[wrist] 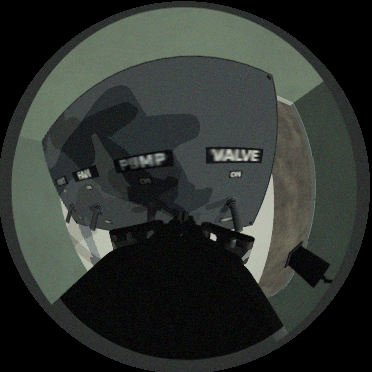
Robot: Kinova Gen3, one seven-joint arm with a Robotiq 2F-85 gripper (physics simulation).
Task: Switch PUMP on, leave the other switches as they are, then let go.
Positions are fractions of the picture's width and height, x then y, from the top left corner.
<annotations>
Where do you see a dark grey switch panel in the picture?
0.51,0.36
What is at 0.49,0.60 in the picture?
My gripper.
</annotations>
